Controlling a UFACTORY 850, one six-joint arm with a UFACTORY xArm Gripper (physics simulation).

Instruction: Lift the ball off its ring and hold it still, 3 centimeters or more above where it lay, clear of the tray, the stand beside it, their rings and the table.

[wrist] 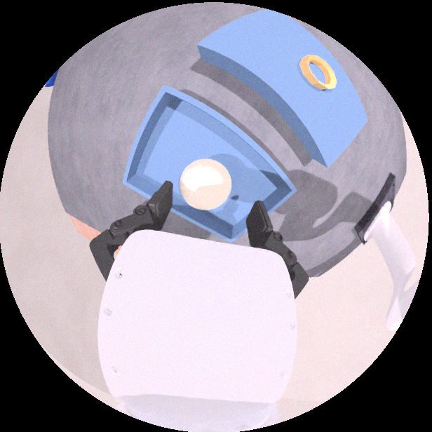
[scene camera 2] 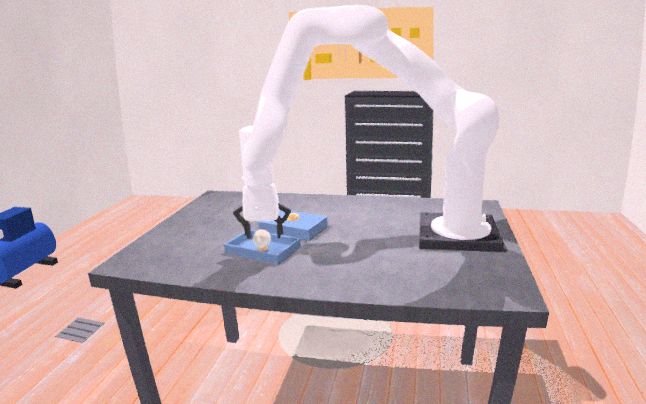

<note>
In view: the gripper point(scene camera 2: 264, 237), a cream ball point(wrist: 205, 184) and a blue tray point(scene camera 2: 277, 250).
The gripper shows as well in the wrist view point(wrist: 212, 201). The blue tray is seen too in the wrist view point(wrist: 178, 129).
</note>
